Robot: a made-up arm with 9 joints. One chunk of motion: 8 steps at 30 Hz.
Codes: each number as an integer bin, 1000 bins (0 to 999) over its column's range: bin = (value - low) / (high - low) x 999, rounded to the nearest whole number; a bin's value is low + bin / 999 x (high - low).
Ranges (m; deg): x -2.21..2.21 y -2.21..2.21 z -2.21..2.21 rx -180..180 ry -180..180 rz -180..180
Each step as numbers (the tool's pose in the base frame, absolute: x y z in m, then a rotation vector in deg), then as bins.
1 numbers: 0.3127 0.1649 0.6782 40.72 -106.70 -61.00
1 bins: 570 537 653 612 203 330
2 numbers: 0.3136 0.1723 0.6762 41.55 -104.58 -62.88
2 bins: 570 538 652 615 209 325
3 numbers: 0.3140 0.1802 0.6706 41.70 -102.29 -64.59
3 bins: 570 540 651 615 216 320
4 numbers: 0.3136 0.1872 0.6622 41.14 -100.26 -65.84
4 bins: 570 542 649 614 221 317
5 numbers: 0.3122 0.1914 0.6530 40.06 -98.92 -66.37
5 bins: 570 543 647 611 225 315
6 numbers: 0.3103 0.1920 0.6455 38.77 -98.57 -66.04
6 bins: 570 543 645 607 226 316
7 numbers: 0.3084 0.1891 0.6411 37.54 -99.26 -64.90
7 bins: 569 542 644 604 224 319
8 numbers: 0.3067 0.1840 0.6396 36.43 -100.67 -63.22
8 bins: 569 541 644 601 220 324
